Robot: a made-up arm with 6 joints.
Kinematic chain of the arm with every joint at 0, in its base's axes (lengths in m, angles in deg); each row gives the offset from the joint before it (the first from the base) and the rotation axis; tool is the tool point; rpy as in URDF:
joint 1: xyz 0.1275 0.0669 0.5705 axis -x
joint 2: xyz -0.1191 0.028 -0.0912 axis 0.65 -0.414 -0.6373
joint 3: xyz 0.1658 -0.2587 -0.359 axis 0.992 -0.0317 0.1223
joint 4: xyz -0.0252 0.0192 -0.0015 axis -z
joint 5: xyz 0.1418 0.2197 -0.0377 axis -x
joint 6: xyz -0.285 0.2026 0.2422 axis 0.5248 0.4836 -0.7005
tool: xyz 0.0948 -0.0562 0.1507 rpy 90 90 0
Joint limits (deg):
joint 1: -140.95..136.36
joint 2: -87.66..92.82
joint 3: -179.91..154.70
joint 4: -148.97..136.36
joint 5: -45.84..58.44
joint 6: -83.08..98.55
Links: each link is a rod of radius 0.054 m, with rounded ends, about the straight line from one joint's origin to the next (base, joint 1, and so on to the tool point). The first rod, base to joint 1, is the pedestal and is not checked.
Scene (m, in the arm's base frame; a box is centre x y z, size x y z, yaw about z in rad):
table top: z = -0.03
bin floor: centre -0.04 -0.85 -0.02 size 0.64 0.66 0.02 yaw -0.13
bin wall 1: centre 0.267 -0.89 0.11 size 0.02 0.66 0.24 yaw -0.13
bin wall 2: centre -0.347 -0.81 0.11 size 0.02 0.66 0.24 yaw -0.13
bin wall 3: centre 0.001 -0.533 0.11 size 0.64 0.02 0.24 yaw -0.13
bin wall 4: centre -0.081 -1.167 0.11 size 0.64 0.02 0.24 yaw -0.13
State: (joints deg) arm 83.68 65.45 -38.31 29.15 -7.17 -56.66
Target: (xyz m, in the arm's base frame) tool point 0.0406 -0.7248 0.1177
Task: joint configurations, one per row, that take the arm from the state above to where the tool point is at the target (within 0.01 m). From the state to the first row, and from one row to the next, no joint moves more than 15 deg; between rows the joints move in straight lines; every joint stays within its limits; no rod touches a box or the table.
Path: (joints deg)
1: 89.55 51.84 -40.38 29.65 -2.97 -61.94
2: 95.42 38.23 -42.45 30.16 1.24 -67.23
3: 101.29 24.62 -44.52 30.66 5.44 -72.51
4: 107.16 11.00 -46.60 31.16 9.64 -77.80
5: 113.03 -2.61 -48.67 31.67 13.85 -83.08
6: 105.08 3.02 -52.07 16.76 16.13 -79.56
7: 97.13 8.65 -55.47 1.86 18.42 -76.04
8: 89.17 14.28 -58.86 -13.05 20.70 -72.52

